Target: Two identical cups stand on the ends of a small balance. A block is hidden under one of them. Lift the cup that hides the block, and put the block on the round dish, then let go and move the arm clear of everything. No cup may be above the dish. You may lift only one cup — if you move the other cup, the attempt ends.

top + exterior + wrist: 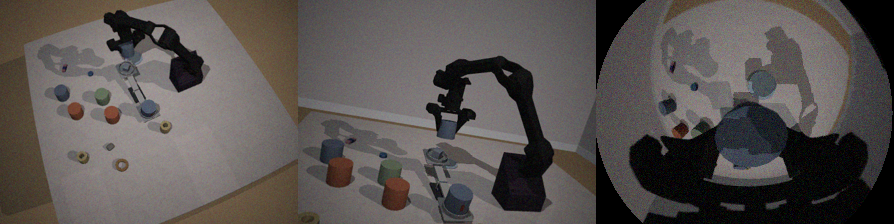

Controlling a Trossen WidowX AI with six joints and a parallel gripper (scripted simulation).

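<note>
Now: the grey block 7 cm below my gripper tip, 5 cm to the left of it and 2 cm ahead of it. Round my gripper tip: blue disc: 22 cm ahead, 15 cm below, 3 cm to the right; pale blue round dish: 15 cm below, 7 cm to the right, 4 cm behind; balance: 17 cm to the left, 12 cm below.
</note>
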